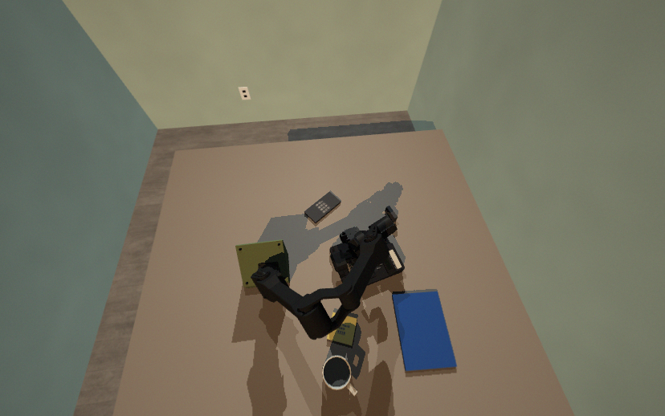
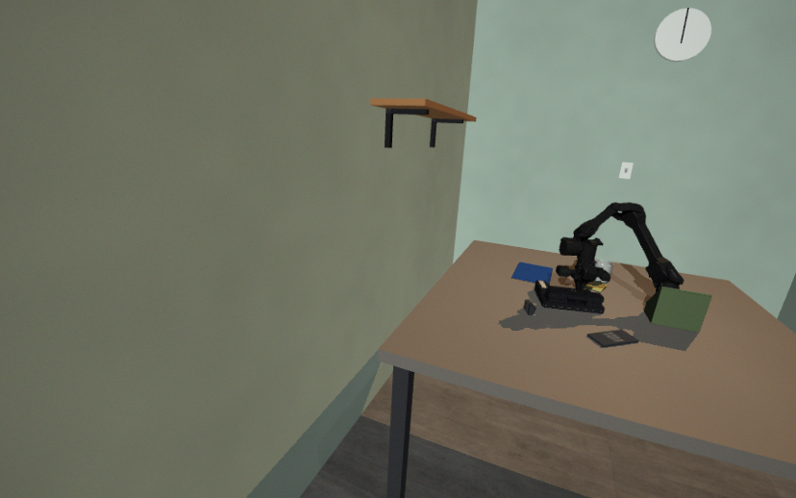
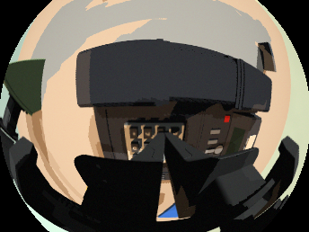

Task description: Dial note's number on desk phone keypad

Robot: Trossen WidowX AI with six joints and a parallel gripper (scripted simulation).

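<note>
My hand is 5 cm above the black desk phone, 4 cm short of it and 1 cm to the right of it. Also, from my hand: handset 6 cm to the left, 2 cm below, 2 cm ahead; yellow note 21 cm to the right, 8 cm behind, 6 cm below; black remote 26 cm to the left, 10 cm behind, 6 cm below.
</note>
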